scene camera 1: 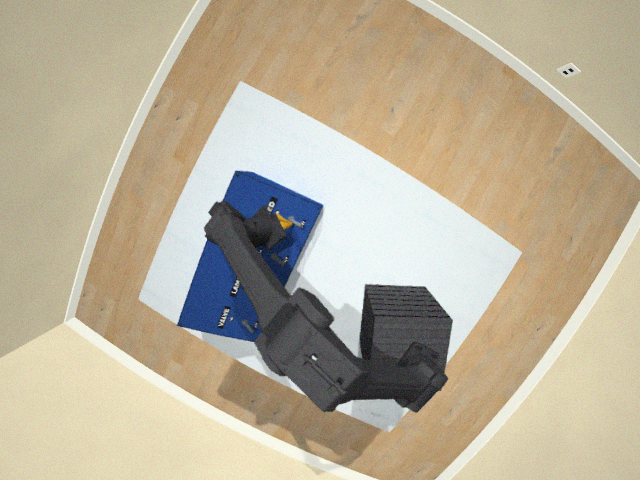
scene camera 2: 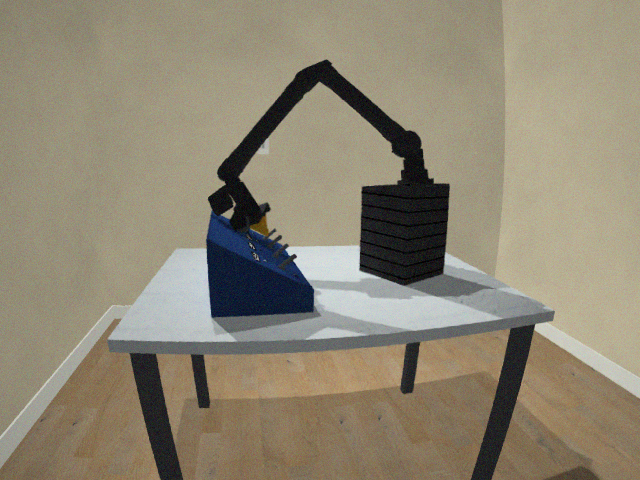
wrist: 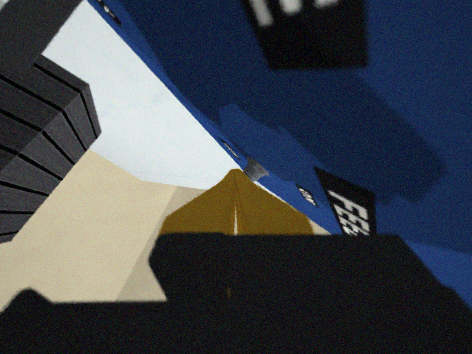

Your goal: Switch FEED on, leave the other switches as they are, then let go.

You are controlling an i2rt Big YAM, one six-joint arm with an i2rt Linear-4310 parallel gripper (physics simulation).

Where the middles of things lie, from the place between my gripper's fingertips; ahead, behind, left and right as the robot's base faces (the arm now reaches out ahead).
Right now the blue sloped switch panel [scene camera 1: 216, 303] is 60 mm ahead of my hand, 170 mm to the left of it and 30 mm below it.
